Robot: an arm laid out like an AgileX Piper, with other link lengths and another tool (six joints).
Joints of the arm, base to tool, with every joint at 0 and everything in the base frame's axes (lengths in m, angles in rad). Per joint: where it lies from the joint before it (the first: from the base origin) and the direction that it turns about. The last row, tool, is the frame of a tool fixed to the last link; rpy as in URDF.
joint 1: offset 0 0 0.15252 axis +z
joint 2: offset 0 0 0 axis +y
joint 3: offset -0.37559 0 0.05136 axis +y
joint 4: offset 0.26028 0 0.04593 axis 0.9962 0 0.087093
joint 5: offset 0 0 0 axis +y
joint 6: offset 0.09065 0 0.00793 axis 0.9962 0 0.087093
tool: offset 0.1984 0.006 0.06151 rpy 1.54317 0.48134 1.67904
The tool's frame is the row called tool.
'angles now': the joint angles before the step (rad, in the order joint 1, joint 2, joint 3, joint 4, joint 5, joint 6). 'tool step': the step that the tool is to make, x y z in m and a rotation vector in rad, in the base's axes. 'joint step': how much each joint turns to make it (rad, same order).
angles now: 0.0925, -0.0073, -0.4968, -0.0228, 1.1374, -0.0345
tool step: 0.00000, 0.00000, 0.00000, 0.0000, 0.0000, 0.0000
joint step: 0.0000, 0.0000, 0.0000, 0.0000, 0.0000, 0.0000
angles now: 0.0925, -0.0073, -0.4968, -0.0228, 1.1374, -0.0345
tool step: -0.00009, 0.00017, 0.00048, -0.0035, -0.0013, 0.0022
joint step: 0.0001, 0.0000, -0.0011, 0.0000, 0.0000, -0.0042
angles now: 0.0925, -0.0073, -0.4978, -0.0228, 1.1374, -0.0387
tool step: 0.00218, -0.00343, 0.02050, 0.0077, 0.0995, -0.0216
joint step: -0.0001, 0.1400, -0.1154, -0.0083, 0.0745, 0.0274
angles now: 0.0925, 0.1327, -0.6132, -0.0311, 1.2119, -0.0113
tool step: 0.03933, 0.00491, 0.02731, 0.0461, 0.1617, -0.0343
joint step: 0.0001, 0.2869, -0.1381, 0.0155, 0.0094, 0.0628
